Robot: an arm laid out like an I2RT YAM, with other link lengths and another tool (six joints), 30 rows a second.
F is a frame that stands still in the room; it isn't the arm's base.
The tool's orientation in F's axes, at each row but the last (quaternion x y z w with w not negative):
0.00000, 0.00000, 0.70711, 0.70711
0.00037, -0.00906, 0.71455, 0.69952
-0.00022, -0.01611, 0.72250, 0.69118
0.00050, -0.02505, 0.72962, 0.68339
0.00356, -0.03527, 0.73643, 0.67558
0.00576, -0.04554, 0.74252, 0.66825
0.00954, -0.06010, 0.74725, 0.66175
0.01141, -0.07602, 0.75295, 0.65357
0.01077, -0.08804, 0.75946, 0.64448
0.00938, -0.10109, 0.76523, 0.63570
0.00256, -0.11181, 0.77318, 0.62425
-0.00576, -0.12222, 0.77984, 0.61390
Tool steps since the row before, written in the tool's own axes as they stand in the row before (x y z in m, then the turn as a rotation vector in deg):
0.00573, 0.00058, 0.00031, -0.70, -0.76, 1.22
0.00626, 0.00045, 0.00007, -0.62, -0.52, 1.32
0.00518, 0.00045, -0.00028, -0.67, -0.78, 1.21
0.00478, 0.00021, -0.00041, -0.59, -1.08, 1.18
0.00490, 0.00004, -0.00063, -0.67, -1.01, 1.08
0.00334, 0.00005, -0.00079, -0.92, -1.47, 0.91
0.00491, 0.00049, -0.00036, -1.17, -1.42, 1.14
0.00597, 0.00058, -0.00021, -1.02, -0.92, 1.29
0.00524, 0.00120, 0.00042, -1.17, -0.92, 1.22
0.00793, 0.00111, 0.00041, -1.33, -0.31, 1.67
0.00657, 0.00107, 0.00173, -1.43, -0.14, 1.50
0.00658, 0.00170, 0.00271, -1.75, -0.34, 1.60
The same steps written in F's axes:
-0.00058, 0.00573, 0.00031, 0.76, -0.70, 1.22
-0.00058, 0.00625, 0.00015, 0.52, -0.63, 1.32
-0.00067, 0.00516, -0.00018, 0.78, -0.66, 1.21
-0.00051, 0.00477, -0.00025, 1.08, -0.56, 1.20
-0.00044, 0.00491, -0.00037, 1.02, -0.64, 1.09
-0.00037, 0.00337, -0.00056, 1.51, -0.83, 0.93
-0.00107, 0.00483, 0.00007, 1.48, -1.11, 1.13
-0.00142, 0.00581, 0.00043, 0.95, -1.05, 1.25
-0.00210, 0.00487, 0.00095, 0.98, -1.18, 1.16
-0.00265, 0.00744, 0.00138, 0.37, -1.52, 1.49
-0.00272, 0.00582, 0.00245, 0.25, -1.62, 1.28
-0.00368, 0.00544, 0.00322, 0.50, -1.90, 1.37

